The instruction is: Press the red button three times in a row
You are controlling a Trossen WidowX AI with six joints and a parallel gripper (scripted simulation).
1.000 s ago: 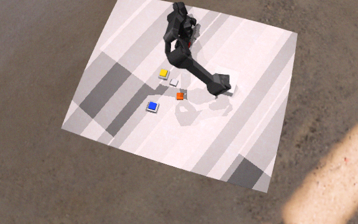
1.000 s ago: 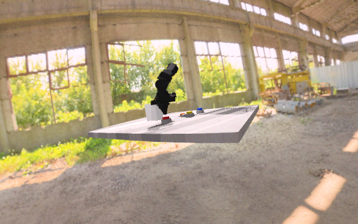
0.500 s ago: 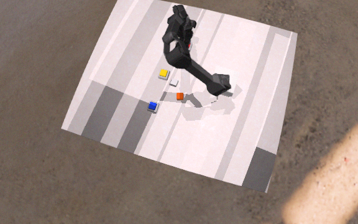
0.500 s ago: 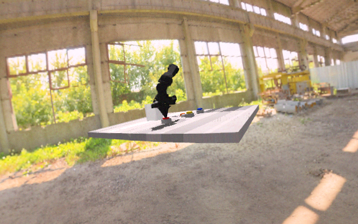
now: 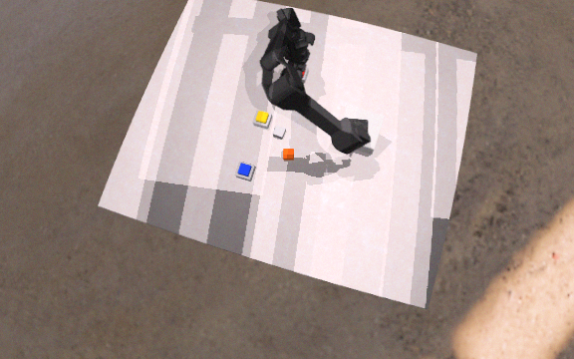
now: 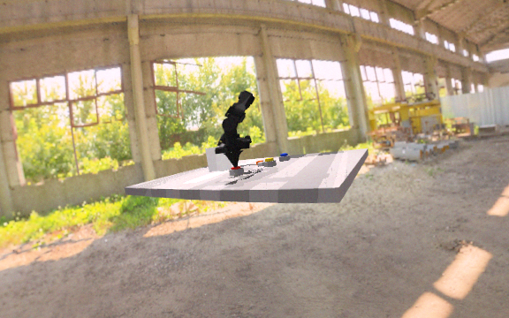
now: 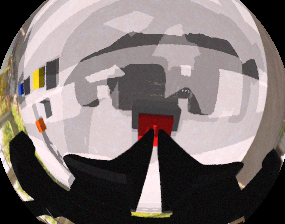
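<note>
Now: gripper tip 10 mm above the red button. Also, from my gripper tip: grey block: 220 mm to the left, 30 mm ahead, 20 mm below; orange block: 290 mm to the left, 20 mm below, 10 mm behind; yellow button: 180 mm to the left, 90 mm ahead.
</note>
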